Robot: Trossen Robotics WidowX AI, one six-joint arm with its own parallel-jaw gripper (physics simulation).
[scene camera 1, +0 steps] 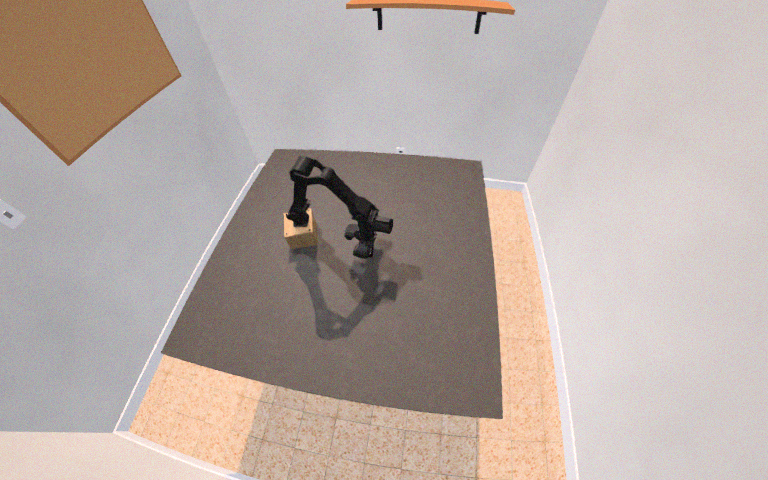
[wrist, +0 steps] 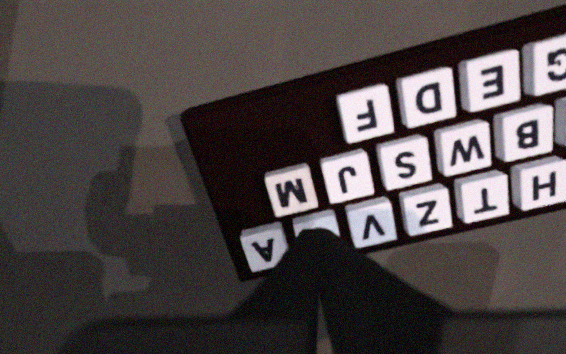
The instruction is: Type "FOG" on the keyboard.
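Pixels of known places: gripper, between the fingertips: (scene camera 1: 369, 248) (wrist: 314, 241); arm's base, origin of its link: (scene camera 1: 301, 220).
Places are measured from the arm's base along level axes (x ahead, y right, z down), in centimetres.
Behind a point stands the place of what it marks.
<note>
The dark keyboard (wrist: 240, 130) @(x 25.7, y 10.8, z 9.1 cm) with white letter keys runs to the right edge of the wrist view, its letters upside down. The F key (wrist: 366, 114) @(x 26.3, y 7.0, z 8.5 cm) is at the left of its row. The G key (wrist: 547, 67) @(x 26.5, y 1.9, z 8.5 cm) is cut off at the right edge. The O key (wrist: 327, 220) @(x 29.3, y 9.0, z 8.5 cm), between the A key (wrist: 264, 248) @(x 29.7, y 11.3, z 8.5 cm) and the V key (wrist: 372, 224) @(x 29.9, y 7.6, z 8.5 cm), is mostly covered by the fingertips, its letter hidden. My gripper (wrist: 314, 241) @(x 29.8, y 9.6, z 8.3 cm) (scene camera 1: 363, 247) @(x 29.8, y 9.6, z 8.3 cm) is shut and empty, its tips over the O key; contact cannot be told. In the scene view the arm largely hides the keyboard.
Other keys include M (wrist: 291, 191) @(x 27.9, y 9.8, z 8.5 cm), J (wrist: 347, 176) @(x 28.0, y 8.0, z 8.5 cm) and Z (wrist: 426, 212) @(x 29.9, y 5.8, z 8.5 cm). The arm's wooden base block (scene camera 1: 300, 233) @(x 0.7, y 6.4, z 0.9 cm) stands on the dark table top (scene camera 1: 419, 350) @(x 49.0, y 52.1, z 10.3 cm). An orange shelf (scene camera 1: 430, 5) is on the back wall, and a brown board (scene camera 1: 79, 73) is at upper left.
</note>
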